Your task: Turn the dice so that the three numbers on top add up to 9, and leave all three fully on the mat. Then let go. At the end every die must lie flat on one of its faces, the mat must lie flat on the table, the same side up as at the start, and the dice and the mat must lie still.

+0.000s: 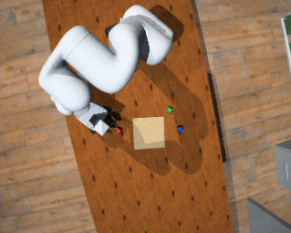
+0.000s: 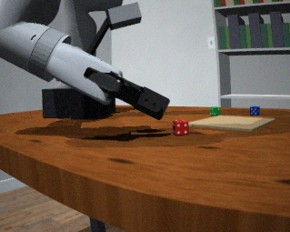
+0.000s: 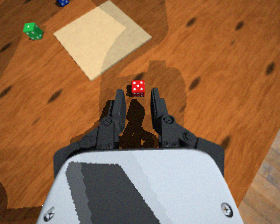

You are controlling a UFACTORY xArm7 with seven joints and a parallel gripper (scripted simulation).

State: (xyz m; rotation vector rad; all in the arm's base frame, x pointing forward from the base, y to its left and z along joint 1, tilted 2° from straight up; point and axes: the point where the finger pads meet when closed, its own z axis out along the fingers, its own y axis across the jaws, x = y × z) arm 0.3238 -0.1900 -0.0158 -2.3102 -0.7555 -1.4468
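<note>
My gripper is now 4 cm short of the red die, 3 cm to the right of it and 4 cm above it. Round my hand: blue die (12 cm ahead, 29 cm to the left, 4 cm below); tan mat (9 cm ahead, 15 cm to the left, 5 cm below); green die (3 cm ahead, 27 cm to the left, 4 cm below).
</note>
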